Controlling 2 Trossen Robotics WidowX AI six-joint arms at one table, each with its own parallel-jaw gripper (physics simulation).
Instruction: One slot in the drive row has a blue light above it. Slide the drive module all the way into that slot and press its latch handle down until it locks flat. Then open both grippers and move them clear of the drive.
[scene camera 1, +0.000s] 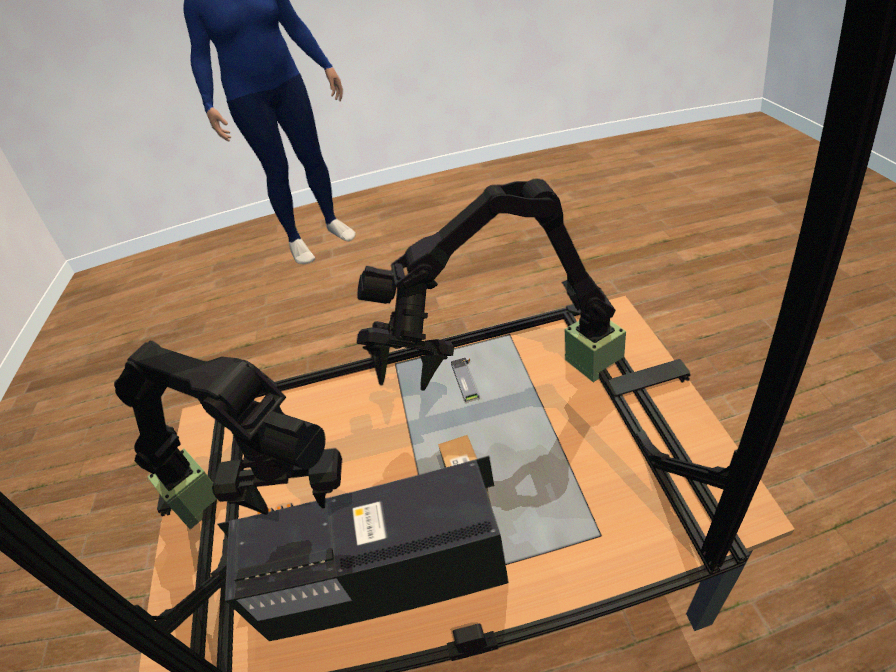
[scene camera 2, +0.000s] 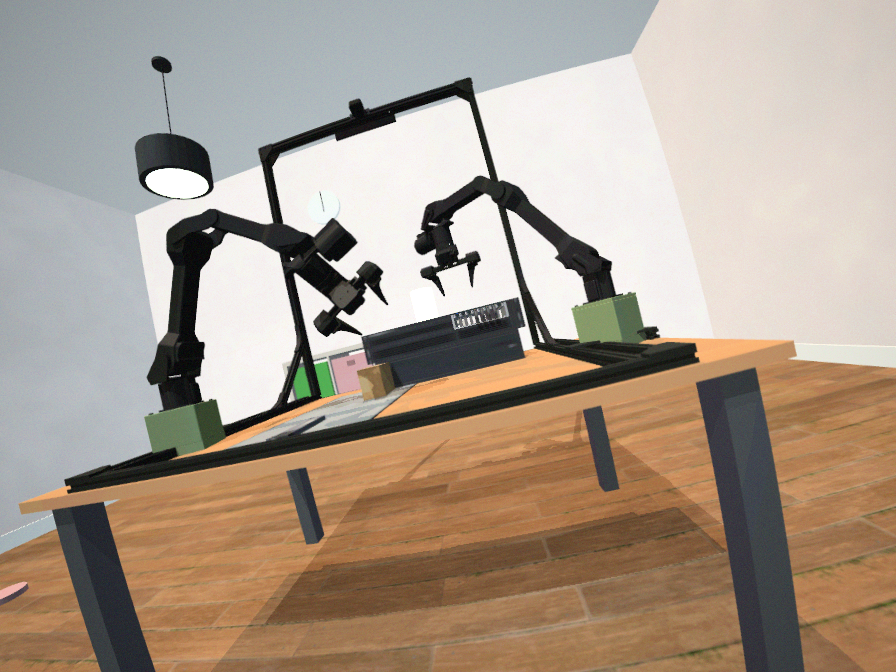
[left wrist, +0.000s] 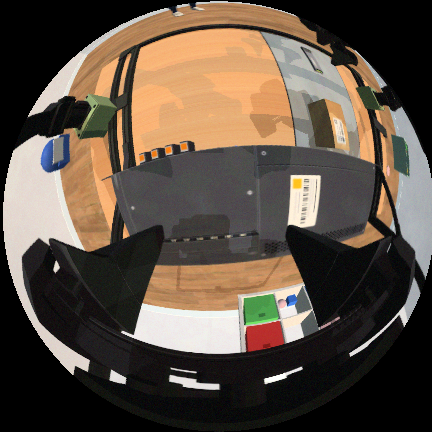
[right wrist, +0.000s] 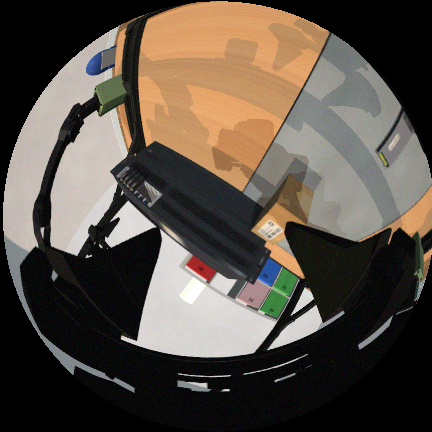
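Seen in the pictures: left gripper, fingertip midpoint: (scene camera 1: 295, 509) (scene camera 2: 458, 291) (left wrist: 226, 231) (right wrist: 129, 228); right gripper, fingertip midpoint: (scene camera 1: 402, 387) (scene camera 2: 374, 319) (right wrist: 224, 231); left arm's base, link origin: (scene camera 1: 174, 473) (scene camera 2: 602, 300) (left wrist: 81, 114) (right wrist: 96, 101); right arm's base, link origin: (scene camera 1: 595, 329) (scene camera 2: 182, 406).
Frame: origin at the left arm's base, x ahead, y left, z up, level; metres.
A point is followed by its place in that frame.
The drive module (scene camera 1: 465, 379) {x 0.620, y -0.255, z -0.095 m} (left wrist: 312, 59) {x 0.615, y -0.255, z -0.095 m} (right wrist: 396, 140), a slim grey unit with a yellow-green end, lies flat on the grey mat (scene camera 1: 535, 524) {x 0.408, y -0.608, z -0.105 m} (right wrist: 310, 125) {x 0.453, y -0.284, z -0.105 m}. The dark drive chassis (scene camera 1: 427, 513) {x 0.248, y -0.525, z 0.069 m} (scene camera 2: 441, 355) {x 0.210, y -0.400, z -0.043 m} (left wrist: 195, 200) (right wrist: 200, 210) {x 0.244, y -0.425, z -0.001 m} stands apart from it. Its drive row (scene camera 2: 479, 316) {x 0.111, y -0.312, z 0.041 m} (right wrist: 137, 186) {x 0.113, y -0.327, z 0.047 m} shows small; I cannot make out which slot has the blue light. My left gripper (scene camera 1: 293, 506) {x 0.103, y -0.393, z 0.134 m} (scene camera 2: 457, 289) {x 0.103, y -0.393, z 0.134 m} (left wrist: 226, 231) {x 0.103, y -0.393, z 0.134 m} is open and empty above the chassis. My right gripper (scene camera 1: 402, 386) {x 0.414, y -0.304, z 0.084 m} (scene camera 2: 373, 319) {x 0.414, y -0.304, z 0.084 m} (right wrist: 224, 231) {x 0.414, y -0.304, z 0.084 m} is open and empty, raised beside the module in scene camera 1.
A cardboard box (scene camera 1: 455, 449) {x 0.416, y -0.417, z -0.025 m} (scene camera 2: 374, 381) {x 0.424, y -0.391, z -0.063 m} (left wrist: 325, 122) {x 0.374, y -0.431, z -0.044 m} (right wrist: 287, 200) {x 0.420, y -0.388, z -0.041 m} stands on the mat by the chassis. Several orange-faced parts (left wrist: 170, 149) {x 0.099, y -0.312, z 0.063 m} stick out along the chassis edge. Black rails (scene camera 1: 593, 604) {x 0.339, y -0.785, z -0.112 m} frame the wooden table. A person (scene camera 1: 253, 57) stands beyond it.
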